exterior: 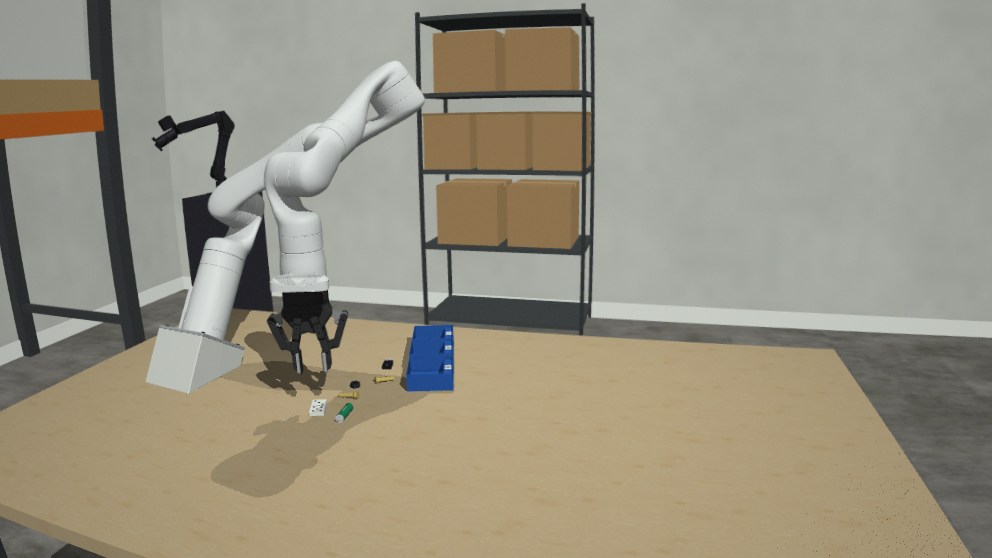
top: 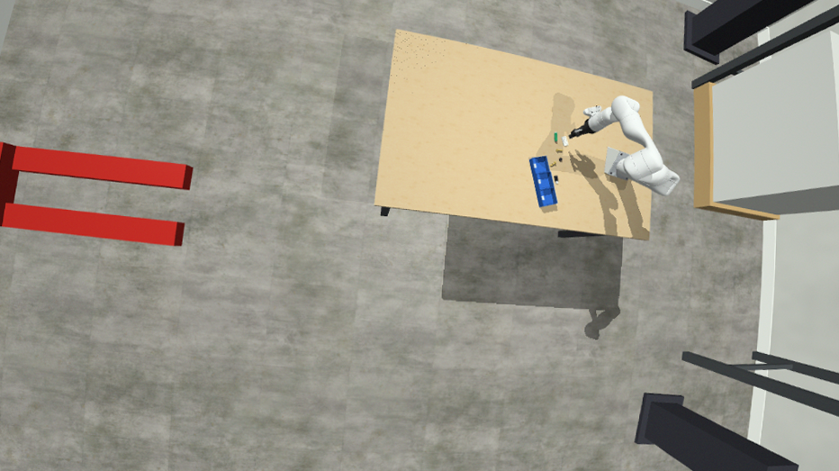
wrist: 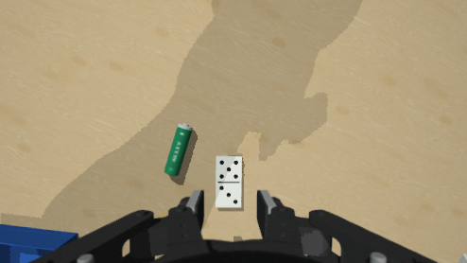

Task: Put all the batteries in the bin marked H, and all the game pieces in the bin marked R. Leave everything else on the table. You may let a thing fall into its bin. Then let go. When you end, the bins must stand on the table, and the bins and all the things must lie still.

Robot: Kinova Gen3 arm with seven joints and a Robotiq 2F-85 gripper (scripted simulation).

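Now: the white domino 8 cm below my hand. The rest, counted from my hand: green battery: 6 cm ahead, 8 cm below; then black nut: 1 cm ahead, 11 cm to the left, 8 cm below; then black piece: 2 cm ahead, 22 cm to the left, 8 cm below.
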